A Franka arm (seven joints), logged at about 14 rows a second.
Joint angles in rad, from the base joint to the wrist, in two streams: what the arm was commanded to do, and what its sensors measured. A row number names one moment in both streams.
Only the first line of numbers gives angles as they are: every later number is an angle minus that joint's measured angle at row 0.
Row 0, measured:
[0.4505, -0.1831, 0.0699, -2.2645, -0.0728, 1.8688, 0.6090]
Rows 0 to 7, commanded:
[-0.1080, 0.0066, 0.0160, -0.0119, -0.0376, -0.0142, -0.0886]
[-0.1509, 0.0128, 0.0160, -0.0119, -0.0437, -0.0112, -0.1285]
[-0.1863, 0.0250, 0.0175, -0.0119, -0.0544, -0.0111, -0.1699]
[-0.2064, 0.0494, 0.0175, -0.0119, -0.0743, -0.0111, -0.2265]
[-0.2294, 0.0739, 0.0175, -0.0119, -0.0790, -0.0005, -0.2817]
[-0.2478, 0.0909, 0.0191, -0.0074, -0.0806, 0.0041, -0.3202]
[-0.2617, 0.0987, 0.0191, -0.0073, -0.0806, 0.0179, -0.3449]
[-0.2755, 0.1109, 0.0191, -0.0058, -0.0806, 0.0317, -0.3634]
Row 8, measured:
[-0.2401, 0.0897, 0.0010, -0.0148, -0.0652, 0.0076, -0.3119]
